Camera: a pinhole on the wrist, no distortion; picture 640 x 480 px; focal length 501.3 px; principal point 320.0 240.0 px. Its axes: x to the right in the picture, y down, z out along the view. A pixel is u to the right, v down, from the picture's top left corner.
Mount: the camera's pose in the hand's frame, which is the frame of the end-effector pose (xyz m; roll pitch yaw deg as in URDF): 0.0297 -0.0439 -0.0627 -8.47 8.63 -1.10
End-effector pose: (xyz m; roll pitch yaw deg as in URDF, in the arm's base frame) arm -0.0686 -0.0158 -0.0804 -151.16 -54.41 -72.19
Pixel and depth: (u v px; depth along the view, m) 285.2 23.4 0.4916
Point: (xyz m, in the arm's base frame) 0.3817 -0.1791 -0.2030
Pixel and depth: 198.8 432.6 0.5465
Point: 0.0650 -0.4072 -0.3996
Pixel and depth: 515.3 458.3 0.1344
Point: -0.0382 -0.1207 -0.0336
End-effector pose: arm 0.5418 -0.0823 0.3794 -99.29 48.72 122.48
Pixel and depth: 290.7 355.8 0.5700
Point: 0.2343 -0.4314 0.1559
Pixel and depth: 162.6 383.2 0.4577
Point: 0.3424 -0.4346 0.2704
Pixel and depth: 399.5 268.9 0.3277
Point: 0.3171 -0.1773 0.2412
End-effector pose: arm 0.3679 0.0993 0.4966 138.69 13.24 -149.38
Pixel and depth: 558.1 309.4 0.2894
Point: 0.1383 0.1426 0.3294
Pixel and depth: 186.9 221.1 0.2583
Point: 0.3368 0.2225 0.3394
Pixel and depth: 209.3 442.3 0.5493
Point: 0.1560 0.5514 0.3269
